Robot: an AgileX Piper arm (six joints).
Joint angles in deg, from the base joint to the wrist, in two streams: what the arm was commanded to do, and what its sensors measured. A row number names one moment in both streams.
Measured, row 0:
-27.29 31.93 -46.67 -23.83 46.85 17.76
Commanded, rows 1 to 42:
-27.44 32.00 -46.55 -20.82 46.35 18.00
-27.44 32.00 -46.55 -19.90 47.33 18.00
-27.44 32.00 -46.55 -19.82 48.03 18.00
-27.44 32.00 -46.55 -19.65 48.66 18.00
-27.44 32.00 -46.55 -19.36 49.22 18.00
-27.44 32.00 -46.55 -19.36 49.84 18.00
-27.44 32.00 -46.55 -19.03 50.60 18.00
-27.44 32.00 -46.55 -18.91 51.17 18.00
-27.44 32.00 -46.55 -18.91 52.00 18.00
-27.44 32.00 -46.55 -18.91 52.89 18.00
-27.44 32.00 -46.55 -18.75 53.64 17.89
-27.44 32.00 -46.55 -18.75 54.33 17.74
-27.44 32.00 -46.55 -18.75 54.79 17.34
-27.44 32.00 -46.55 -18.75 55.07 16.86
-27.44 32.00 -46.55 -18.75 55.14 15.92
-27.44 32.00 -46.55 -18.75 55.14 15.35
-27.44 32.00 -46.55 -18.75 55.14 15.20
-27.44 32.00 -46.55 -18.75 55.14 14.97
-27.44 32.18 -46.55 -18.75 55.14 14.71
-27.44 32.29 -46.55 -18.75 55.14 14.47
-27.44 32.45 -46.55 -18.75 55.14 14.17
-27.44 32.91 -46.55 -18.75 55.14 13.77
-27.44 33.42 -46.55 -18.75 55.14 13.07
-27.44 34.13 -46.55 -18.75 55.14 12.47
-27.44 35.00 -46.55 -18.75 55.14 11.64
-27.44 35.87 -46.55 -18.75 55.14 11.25
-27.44 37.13 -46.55 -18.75 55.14 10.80
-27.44 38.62 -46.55 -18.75 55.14 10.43
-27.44 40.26 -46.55 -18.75 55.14 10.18
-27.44 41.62 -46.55 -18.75 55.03 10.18
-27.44 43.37 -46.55 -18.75 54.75 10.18
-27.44 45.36 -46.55 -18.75 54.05 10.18
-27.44 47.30 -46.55 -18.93 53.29 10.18
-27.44 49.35 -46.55 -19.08 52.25 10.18
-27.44 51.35 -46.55 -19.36 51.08 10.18
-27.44 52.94 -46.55 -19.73 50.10 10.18
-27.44 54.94 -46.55 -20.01 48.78 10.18
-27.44 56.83 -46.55 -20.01 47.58 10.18
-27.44 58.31 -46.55 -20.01 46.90 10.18
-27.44 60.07 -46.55 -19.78 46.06 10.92
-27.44 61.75 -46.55 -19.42 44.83 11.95
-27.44 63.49 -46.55 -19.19 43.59 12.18
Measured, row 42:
-27.29 58.12 -46.67 -19.48 48.12 10.70
